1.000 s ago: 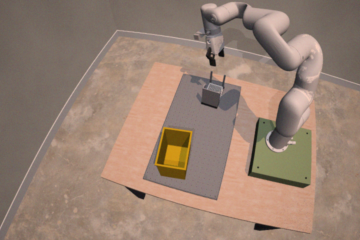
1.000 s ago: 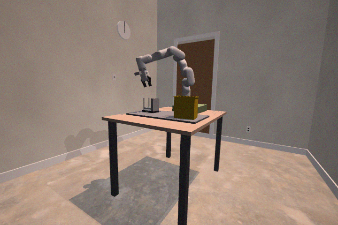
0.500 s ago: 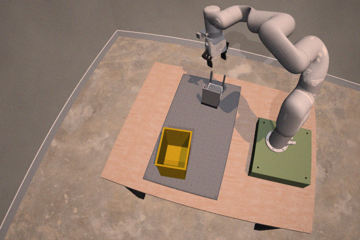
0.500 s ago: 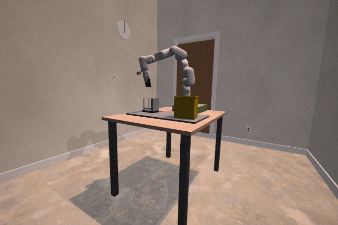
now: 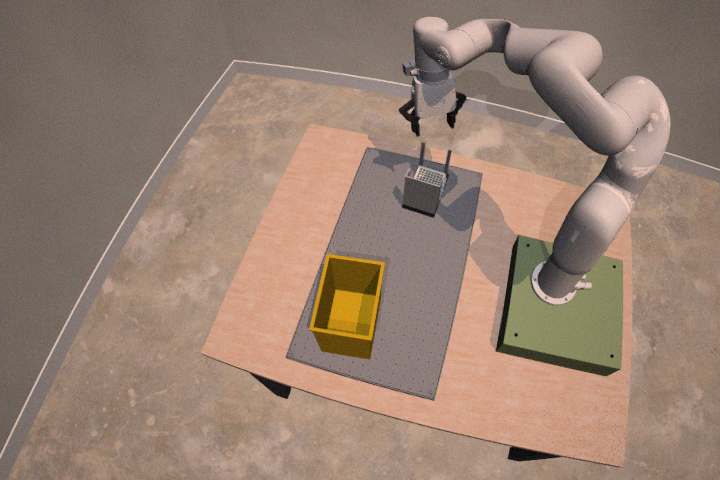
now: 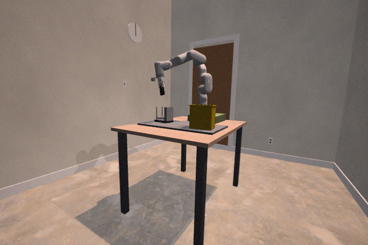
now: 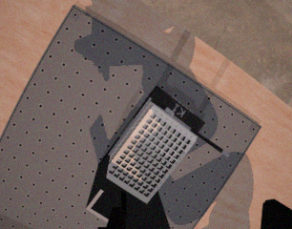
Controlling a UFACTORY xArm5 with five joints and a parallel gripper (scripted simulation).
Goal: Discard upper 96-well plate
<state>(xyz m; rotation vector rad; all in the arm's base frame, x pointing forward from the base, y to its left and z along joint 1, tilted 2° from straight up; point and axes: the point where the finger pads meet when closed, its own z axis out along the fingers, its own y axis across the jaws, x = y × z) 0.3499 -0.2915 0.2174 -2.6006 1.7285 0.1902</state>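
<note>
The 96-well plate lies 2 cm to the left of my hand and 22 cm below it. The rest, counted from my hand: yellow plastics bin W1: 15 cm ahead, 43 cm to the left, 17 cm below.
</note>
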